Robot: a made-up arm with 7 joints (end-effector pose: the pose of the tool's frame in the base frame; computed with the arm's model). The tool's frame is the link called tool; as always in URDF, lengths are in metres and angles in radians. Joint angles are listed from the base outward.
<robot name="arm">
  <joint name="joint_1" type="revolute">
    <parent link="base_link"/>
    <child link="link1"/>
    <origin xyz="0 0 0" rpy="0 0 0"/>
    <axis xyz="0 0.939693 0.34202"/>
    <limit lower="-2.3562" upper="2.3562" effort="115" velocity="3"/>
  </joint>
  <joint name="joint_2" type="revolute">
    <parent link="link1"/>
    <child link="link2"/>
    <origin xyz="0 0 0" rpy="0 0 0"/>
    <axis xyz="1 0 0"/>
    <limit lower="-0.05" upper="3.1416" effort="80" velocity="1.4"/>
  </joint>
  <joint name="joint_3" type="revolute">
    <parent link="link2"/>
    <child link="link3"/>
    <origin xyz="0 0 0" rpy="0 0 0"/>
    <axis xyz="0 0 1"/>
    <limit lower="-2.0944" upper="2.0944" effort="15" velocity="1.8"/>
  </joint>
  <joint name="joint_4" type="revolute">
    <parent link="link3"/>
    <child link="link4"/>
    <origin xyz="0.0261 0 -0.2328" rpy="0 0 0"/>
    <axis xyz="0 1 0"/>
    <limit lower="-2.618" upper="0.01" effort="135" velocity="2.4"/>
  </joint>
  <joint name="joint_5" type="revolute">
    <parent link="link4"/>
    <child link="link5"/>
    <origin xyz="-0.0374 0 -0.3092" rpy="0 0 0"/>
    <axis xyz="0 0 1"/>
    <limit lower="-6.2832" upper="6.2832" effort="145" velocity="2.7"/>
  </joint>
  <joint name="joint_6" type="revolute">
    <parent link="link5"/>
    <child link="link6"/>
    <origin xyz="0 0 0" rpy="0 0 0"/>
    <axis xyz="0 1 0"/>
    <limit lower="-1.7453" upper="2.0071" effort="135" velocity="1.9"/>
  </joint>
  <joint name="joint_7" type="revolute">
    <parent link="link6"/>
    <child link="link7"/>
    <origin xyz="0 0 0" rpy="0 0 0"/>
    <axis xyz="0 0 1"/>
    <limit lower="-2.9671" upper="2.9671" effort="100" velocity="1.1"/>
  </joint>
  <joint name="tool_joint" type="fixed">
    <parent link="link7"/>
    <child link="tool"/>
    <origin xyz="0 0 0" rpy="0 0 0"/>
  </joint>
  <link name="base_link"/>
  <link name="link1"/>
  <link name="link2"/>
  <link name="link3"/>
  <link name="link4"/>
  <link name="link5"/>
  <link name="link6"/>
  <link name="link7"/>
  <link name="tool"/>
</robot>
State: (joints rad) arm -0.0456 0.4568 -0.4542 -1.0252 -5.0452 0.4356 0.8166
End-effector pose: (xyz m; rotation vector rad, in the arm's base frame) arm 0.2631 0.0769 -0.4232 -0.6428 -0.2254 1.1852
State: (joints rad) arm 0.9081 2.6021 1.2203 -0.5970 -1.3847 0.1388 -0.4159
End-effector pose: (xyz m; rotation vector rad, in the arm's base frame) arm 0.3861 0.1997 0.3150 -2.3843 -1.0621 1.2256
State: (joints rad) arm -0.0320 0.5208 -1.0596 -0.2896 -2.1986 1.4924 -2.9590
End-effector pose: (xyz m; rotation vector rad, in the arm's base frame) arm 0.0558 0.2086 -0.5009 -0.0421 -1.6268 -0.2012
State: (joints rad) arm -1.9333 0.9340 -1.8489 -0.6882 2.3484 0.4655 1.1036
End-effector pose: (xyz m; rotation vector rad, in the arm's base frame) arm 0.5011 0.0656 0.1656 -0.9025 -0.9532 0.9133
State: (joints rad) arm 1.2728 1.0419 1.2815 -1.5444 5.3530 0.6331 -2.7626
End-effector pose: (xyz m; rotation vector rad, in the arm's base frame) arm 0.0188 0.4308 0.0568 0.1336 -2.5856 1.2288
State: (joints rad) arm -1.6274 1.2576 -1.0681 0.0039 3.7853 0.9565 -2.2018
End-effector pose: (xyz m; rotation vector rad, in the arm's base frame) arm 0.3244 0.4036 0.1601 0.2674 -2.5165 -0.1267
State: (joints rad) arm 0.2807 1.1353 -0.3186 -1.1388 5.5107 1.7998 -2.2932
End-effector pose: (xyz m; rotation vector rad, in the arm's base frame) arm 0.1703 0.3423 -0.3092 -0.1095 2.6194 -1.3636
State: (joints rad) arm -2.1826 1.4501 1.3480 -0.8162 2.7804 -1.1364 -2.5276
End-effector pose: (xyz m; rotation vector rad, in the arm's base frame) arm -0.0145 0.4717 0.2257 -1.3681 -1.9061 1.7392
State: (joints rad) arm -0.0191 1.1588 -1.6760 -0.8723 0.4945 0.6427 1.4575
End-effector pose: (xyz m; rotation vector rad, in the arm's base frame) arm -0.0157 0.3268 -0.4023 0.9176 0.1912 0.3187
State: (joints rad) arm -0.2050 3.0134 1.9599 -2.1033 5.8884 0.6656 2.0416
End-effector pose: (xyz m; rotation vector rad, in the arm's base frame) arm -0.1622 -0.2622 0.1169 0.6159 1.8714 1.6772
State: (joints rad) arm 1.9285 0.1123 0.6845 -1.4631 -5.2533 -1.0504 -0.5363
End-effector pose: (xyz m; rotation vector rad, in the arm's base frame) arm -0.4113 0.1641 -0.0667 1.8672 -0.3721 0.0195
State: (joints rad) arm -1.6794 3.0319 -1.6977 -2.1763 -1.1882 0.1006 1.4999
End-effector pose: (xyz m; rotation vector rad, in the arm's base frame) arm 0.0578 0.2995 0.0748 1.5461 -1.0638 -0.6580
